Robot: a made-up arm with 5 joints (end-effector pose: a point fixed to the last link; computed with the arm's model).
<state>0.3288 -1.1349 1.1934 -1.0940 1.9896</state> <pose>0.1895 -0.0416 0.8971 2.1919 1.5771 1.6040</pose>
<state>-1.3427 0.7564 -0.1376 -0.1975 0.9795</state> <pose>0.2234 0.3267 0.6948 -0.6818 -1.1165 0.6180</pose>
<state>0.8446 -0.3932 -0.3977 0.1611 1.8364</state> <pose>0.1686 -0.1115 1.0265 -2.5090 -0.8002 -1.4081</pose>
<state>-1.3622 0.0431 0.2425 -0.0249 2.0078</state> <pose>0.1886 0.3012 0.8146 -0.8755 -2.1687 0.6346</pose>
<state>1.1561 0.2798 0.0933 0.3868 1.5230</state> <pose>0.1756 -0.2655 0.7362 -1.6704 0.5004 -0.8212</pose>
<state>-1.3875 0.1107 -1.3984 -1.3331 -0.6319</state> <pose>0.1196 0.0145 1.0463 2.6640 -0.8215 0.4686</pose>
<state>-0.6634 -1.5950 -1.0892 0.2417 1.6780</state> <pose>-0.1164 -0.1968 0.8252 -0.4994 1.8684 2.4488</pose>
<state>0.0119 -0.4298 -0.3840 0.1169 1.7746</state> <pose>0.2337 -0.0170 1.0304 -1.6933 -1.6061 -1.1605</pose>
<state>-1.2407 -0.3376 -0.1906 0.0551 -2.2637</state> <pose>0.1484 0.2254 0.9607 1.1731 1.5890 0.4297</pose>
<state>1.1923 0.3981 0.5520 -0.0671 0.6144</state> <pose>0.1347 -0.2139 0.6301 -0.8904 0.8082 -1.5298</pose>
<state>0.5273 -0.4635 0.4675 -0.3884 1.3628</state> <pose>0.2646 -0.1303 0.8990 -1.7243 -0.9295 -1.3082</pose>
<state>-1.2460 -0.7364 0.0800 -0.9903 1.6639</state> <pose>0.1476 0.0400 1.0098 0.3383 -1.8743 -1.3730</pose>
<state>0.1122 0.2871 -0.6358 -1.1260 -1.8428</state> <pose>0.3117 0.0128 0.9875 1.6379 -0.5186 0.1617</pose>
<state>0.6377 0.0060 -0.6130 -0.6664 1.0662</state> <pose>0.1954 -0.1149 1.0255 -1.2618 -1.7553 -1.9257</pose>
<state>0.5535 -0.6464 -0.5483 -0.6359 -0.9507</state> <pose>0.1051 0.0052 1.0597 0.9410 -1.7322 -0.5336</pose>
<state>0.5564 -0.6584 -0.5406 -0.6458 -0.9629</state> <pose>0.1026 0.0073 1.0593 0.9453 -1.7378 -0.5145</pose>
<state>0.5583 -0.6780 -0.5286 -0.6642 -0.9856</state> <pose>0.0983 0.0109 1.0585 0.9556 -1.7454 -0.4767</pose>
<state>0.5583 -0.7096 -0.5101 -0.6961 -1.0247</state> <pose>0.0910 0.0171 1.0569 0.9742 -1.7558 -0.4085</pose>
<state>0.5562 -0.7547 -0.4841 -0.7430 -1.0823</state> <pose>0.0804 0.0260 1.0541 0.9988 -1.7667 -0.3054</pose>
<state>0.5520 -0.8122 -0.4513 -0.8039 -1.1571</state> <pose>0.0667 0.0373 1.0493 1.0241 -1.7749 -0.1685</pose>
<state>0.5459 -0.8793 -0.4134 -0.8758 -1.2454</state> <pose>0.0507 0.0501 1.0419 1.0430 -1.7766 -0.0042</pose>
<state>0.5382 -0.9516 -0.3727 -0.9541 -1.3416</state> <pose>0.0337 0.0633 1.0319 1.0498 -1.7688 0.1759</pose>
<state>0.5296 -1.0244 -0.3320 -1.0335 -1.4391</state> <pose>0.0170 0.0756 1.0197 1.0414 -1.7516 0.3581</pose>
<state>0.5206 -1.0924 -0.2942 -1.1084 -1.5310</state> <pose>0.0020 0.0861 1.0063 1.0195 -1.7270 0.5278</pose>
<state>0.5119 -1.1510 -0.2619 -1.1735 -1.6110</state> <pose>-0.0105 0.0942 0.9933 0.9898 -1.6993 0.6728</pose>
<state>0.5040 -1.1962 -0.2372 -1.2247 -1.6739</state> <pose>-0.0197 0.0998 0.9823 0.9600 -1.6735 0.7845</pose>
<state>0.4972 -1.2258 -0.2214 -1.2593 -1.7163</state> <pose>-0.0257 0.1030 0.9746 0.9376 -1.6540 0.8592</pose>
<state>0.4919 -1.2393 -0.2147 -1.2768 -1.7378</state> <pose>-0.0287 0.1043 0.9707 0.9269 -1.6429 0.8975</pose>
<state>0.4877 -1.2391 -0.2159 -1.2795 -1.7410</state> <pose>-0.0293 0.1040 0.9703 0.9282 -1.6402 0.9056</pose>
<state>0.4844 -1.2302 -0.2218 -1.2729 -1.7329</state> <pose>-0.0284 0.1027 0.9721 0.9374 -1.6424 0.8944</pose>
